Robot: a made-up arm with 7 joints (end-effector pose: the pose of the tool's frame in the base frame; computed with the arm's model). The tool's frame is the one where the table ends.
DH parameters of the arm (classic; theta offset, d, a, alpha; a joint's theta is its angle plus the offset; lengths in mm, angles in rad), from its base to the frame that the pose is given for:
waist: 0 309.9 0 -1.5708
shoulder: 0 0 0 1.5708
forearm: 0 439.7 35.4 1.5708
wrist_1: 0 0 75.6 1.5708
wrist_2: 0 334 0 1.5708
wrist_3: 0 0 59.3 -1.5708
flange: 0 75.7 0 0
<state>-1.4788 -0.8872 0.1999 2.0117 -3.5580 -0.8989 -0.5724</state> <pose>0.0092 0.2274 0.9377 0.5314 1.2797 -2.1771</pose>
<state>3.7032 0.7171 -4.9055 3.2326 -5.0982 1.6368 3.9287</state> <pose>-0.4219 -0.2295 0.9827 0.6337 0.8485 0.9097</pose>
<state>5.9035 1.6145 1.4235 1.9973 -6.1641 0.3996 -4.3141</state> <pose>0.7944 0.0897 0.2200 -0.5613 1.7572 1.2585</pose>
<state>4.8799 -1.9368 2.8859 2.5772 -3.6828 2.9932 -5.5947</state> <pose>-0.1290 0.6517 -0.0209 -0.2199 -0.8729 2.9667</pose>
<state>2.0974 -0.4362 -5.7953 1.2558 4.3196 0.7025 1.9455</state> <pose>-0.2956 0.0778 0.8294 -0.6638 -1.0155 -1.1170</pose>
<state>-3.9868 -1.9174 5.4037 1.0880 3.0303 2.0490 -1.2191</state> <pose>0.5695 -0.1579 0.4279 1.5411 1.0070 0.1166</pose>
